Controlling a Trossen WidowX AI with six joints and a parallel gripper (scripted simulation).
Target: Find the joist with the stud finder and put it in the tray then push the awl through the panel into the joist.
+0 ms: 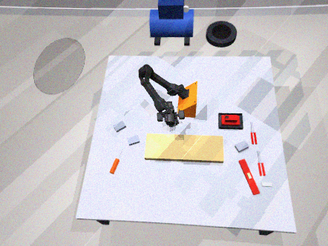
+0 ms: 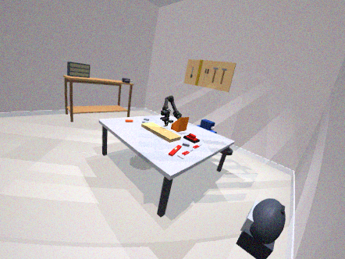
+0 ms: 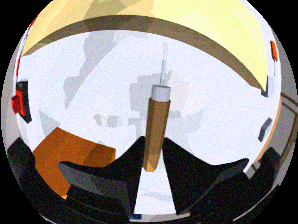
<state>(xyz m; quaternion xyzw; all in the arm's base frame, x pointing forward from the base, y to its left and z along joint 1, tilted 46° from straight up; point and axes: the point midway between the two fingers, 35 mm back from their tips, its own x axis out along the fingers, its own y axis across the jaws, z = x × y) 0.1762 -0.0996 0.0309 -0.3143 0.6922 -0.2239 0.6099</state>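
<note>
The awl is 4 cm ahead of my gripper tip and 1 cm to the left of it. Also, from my gripper tip: red stud finder (4 cm behind, 40 cm to the left, 2 cm above); red level (36 cm ahead, 52 cm to the left, 2 cm below); black tray (4 cm behind, 41 cm to the left, 2 cm below).
</note>
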